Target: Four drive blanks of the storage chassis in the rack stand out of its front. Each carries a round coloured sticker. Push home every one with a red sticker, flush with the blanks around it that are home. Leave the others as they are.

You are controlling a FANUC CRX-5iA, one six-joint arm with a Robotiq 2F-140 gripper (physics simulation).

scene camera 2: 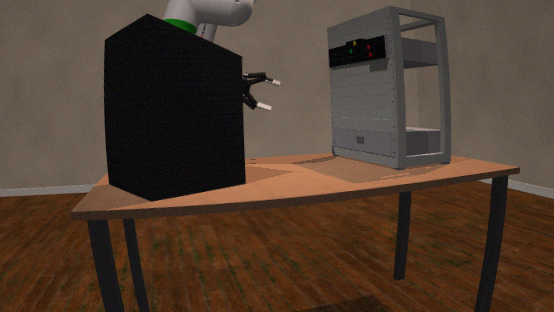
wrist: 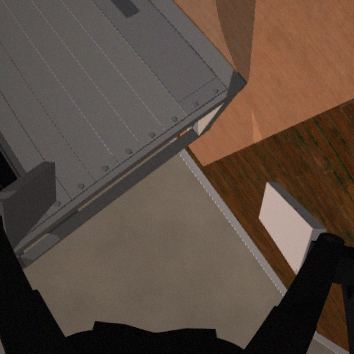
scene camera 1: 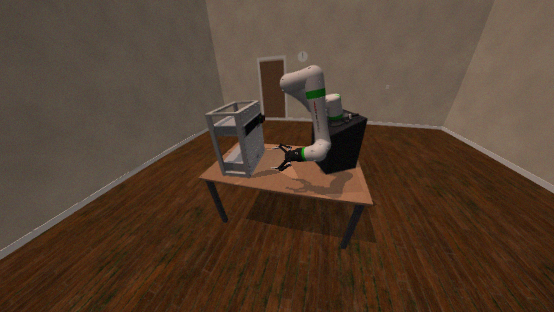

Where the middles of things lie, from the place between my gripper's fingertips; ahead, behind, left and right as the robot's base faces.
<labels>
The grey rack [scene camera 2: 367,56] lies 410 mm ahead of my hand, 270 mm to the right of it and 30 mm above it.
</labels>
